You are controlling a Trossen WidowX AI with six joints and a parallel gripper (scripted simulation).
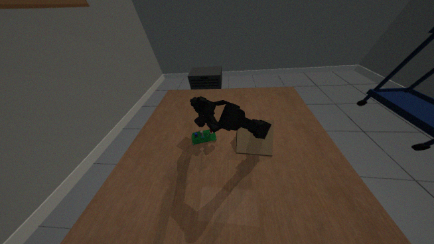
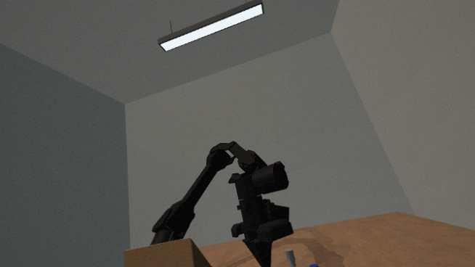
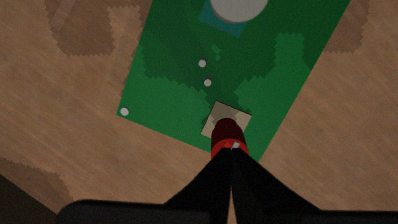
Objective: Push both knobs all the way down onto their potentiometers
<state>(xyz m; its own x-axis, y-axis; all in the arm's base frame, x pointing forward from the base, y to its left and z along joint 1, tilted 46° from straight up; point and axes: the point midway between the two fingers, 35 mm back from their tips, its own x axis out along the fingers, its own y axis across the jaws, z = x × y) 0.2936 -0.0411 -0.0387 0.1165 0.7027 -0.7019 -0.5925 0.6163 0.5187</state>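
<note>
Now: gripper tip 1 cm above the red knob.
</note>
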